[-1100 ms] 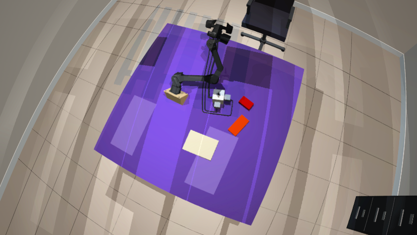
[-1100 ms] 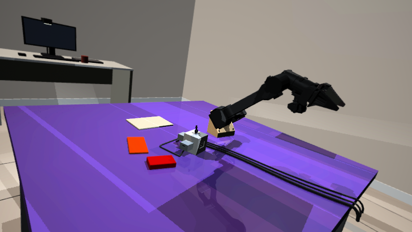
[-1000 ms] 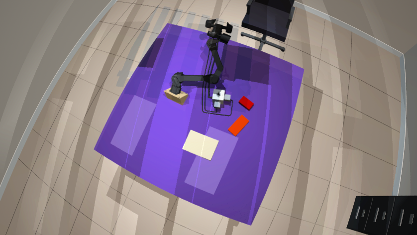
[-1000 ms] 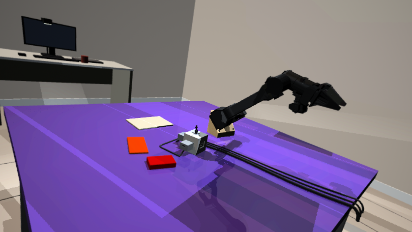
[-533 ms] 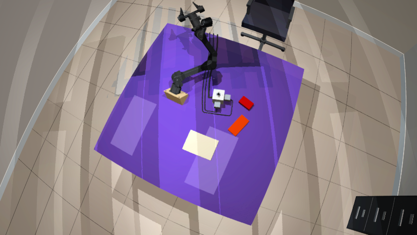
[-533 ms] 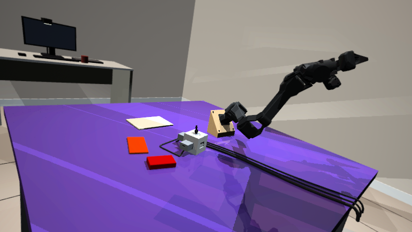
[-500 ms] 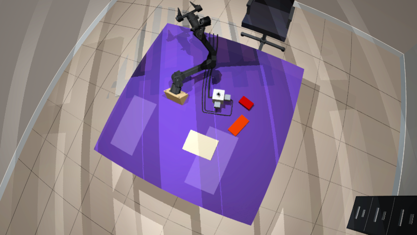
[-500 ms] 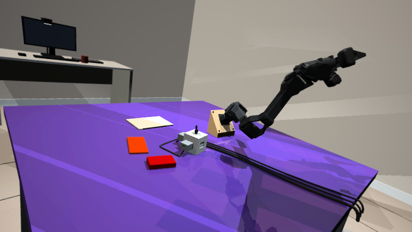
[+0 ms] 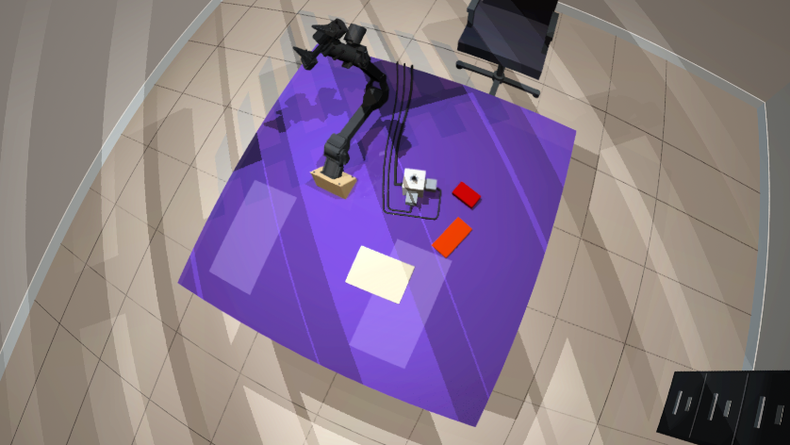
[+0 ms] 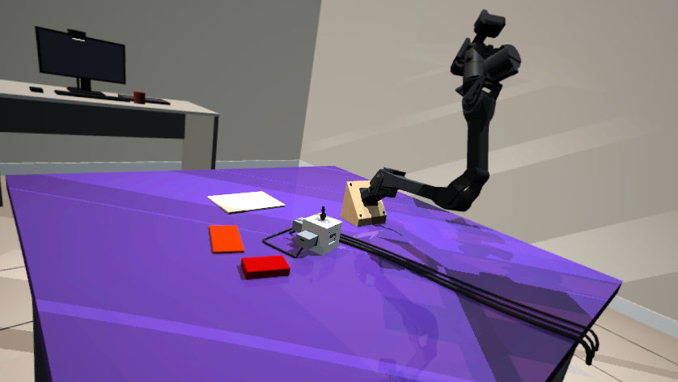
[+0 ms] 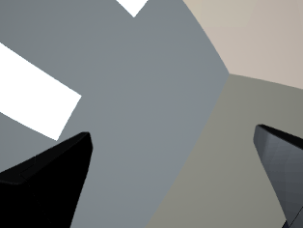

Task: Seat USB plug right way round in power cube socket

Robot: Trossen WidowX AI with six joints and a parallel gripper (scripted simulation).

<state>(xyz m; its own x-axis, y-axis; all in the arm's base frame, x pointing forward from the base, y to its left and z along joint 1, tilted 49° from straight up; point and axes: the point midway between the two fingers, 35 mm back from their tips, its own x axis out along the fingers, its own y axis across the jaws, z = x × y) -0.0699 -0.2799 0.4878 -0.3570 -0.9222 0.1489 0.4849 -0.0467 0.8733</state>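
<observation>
Now: gripper tip 54 cm above the dark USB plug, 39 cm short of it and 3 cm to the left of it. Round my gripper tip: cream plate: 63 cm below, 44 cm ahead, 38 cm to the right; then orange slab: 63 cm below, 60 cm ahead, 14 cm to the right; then red block: 63 cm below, 57 cm ahead, 3 cm to the left.
</observation>
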